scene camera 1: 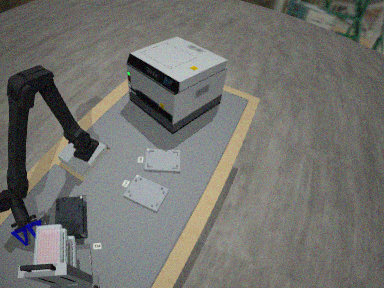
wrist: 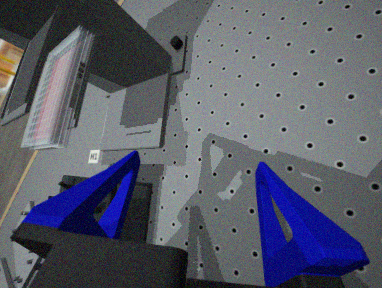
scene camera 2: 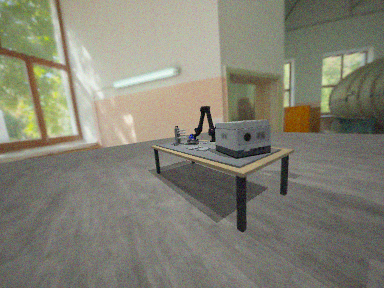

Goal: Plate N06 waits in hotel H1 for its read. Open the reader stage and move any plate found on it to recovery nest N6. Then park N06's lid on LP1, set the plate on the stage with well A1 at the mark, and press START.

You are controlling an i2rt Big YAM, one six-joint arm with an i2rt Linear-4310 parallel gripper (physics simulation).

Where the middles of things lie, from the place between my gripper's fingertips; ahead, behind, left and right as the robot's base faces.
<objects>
Now: hand 80 mm short of the dark block [scene camera 1: 69,215] and 170 mm to the right of it.
</objects>
